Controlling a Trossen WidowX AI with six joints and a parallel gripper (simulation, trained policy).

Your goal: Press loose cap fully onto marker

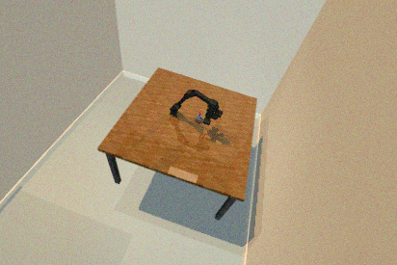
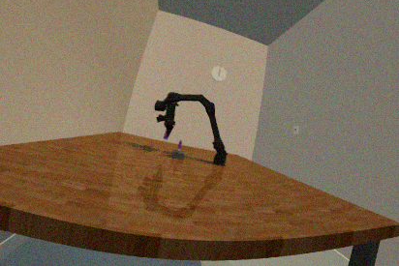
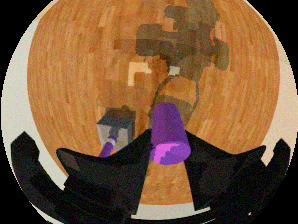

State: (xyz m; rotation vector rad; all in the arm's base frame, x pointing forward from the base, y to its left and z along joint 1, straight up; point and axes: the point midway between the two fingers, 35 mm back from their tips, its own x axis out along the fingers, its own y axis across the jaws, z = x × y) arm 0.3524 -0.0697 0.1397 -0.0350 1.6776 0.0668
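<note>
Right now my gripper tip is 9 cm to the right of the purple marker, 8 cm past it and 2 cm above it. Also, from my gripper tip: holder block (9 cm to the left, 9 cm below, 8 cm behind); then purple cap (1 cm ahead, 1 cm above).
</note>
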